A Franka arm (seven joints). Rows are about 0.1 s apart.
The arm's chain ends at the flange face. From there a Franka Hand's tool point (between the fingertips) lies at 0.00 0.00 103.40 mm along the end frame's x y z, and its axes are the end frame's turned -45 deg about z.
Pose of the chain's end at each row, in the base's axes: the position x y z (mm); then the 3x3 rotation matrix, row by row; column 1 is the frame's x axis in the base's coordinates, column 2 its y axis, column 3 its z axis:
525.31, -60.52, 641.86; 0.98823, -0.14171, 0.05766; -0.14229, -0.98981, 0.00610; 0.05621, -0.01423, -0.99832
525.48, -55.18, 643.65; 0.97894, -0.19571, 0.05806; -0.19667, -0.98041, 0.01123; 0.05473, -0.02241, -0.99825
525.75, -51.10, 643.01; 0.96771, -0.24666, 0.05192; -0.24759, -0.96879, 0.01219; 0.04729, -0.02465, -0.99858
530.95, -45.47, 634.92; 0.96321, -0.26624, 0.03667; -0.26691, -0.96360, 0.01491; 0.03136, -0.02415, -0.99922
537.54, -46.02, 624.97; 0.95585, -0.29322, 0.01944; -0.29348, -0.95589, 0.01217; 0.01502, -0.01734, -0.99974
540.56, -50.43, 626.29; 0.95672, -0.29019, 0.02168; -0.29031, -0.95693, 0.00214; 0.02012, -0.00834, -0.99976
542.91, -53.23, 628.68; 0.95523, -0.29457, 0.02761; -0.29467, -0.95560, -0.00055; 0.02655, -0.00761, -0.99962
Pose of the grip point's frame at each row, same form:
531.27, -59.89, 538.63; 0.79899, 0.59858, 0.05766; 0.59929, -0.80052, 0.00610; 0.04981, 0.02968, -0.99832
531.48, -54.02, 540.43; 0.83060, 0.55383, 0.05806; 0.55419, -0.83232, 0.01123; 0.05455, 0.02285, -0.99825
531.12, -49.84, 539.76; 0.85869, 0.50986, 0.05192; 0.50997, -0.86011, 0.01219; 0.05087, 0.01601, -0.99858
534.74, -43.93, 531.60; 0.86935, 0.49283, 0.03667; 0.49263, -0.87010, 0.01491; 0.03925, 0.00510, -0.99922
539.55, -44.76, 521.60; 0.88323, 0.46855, 0.01944; 0.46839, -0.88344, 0.01217; 0.02288, -0.00164, -0.99974
542.80, -50.21, 522.91; 0.88170, 0.47131, 0.02168; 0.47137, -0.88193, 0.00214; 0.02012, 0.00833, -0.99976
545.76, -53.29, 525.32; 0.88374, 0.46716, 0.02761; 0.46735, -0.88407, -0.00055; 0.02415, 0.01339, -0.99962

